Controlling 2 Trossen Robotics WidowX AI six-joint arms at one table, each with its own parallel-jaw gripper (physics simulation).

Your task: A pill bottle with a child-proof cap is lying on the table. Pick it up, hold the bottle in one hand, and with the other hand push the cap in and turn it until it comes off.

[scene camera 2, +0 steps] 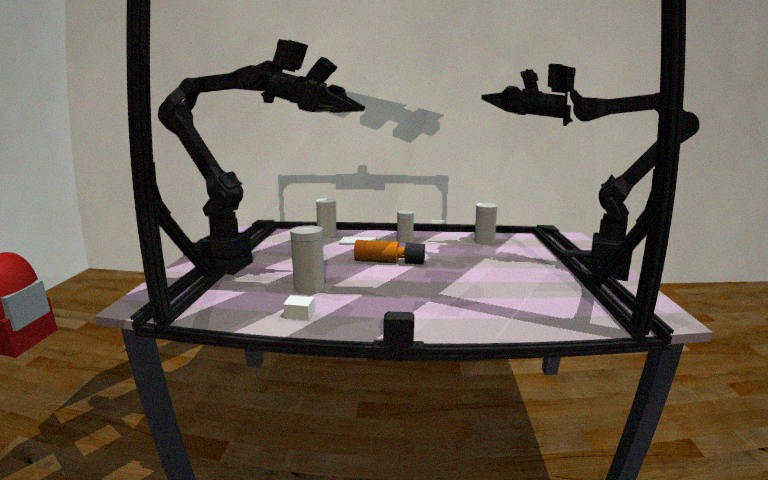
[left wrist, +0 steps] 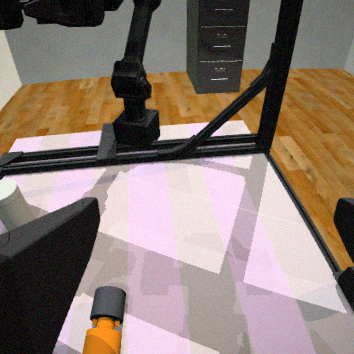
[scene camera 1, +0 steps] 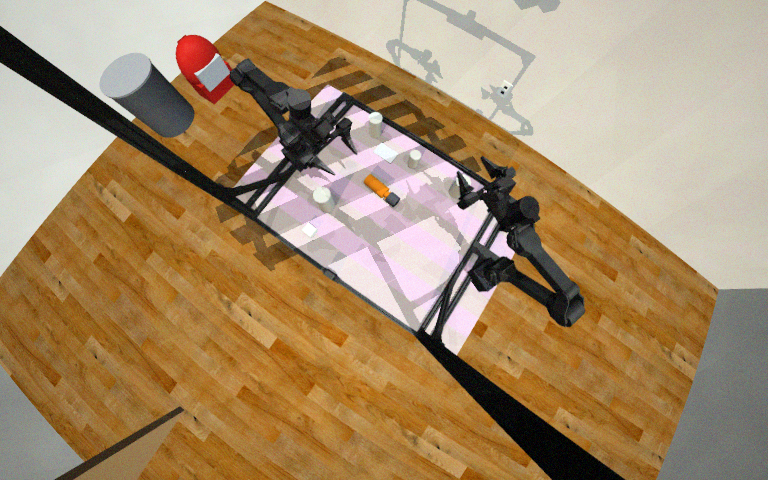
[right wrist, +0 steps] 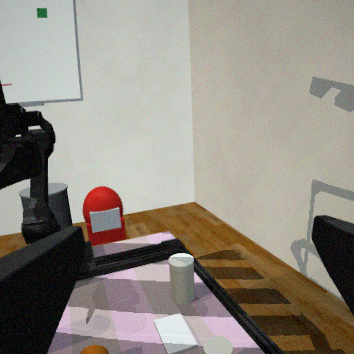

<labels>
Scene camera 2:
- my left gripper
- my right gripper
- orange pill bottle
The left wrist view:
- my left gripper
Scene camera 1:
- my left gripper
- my right gripper
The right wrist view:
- my right gripper
</labels>
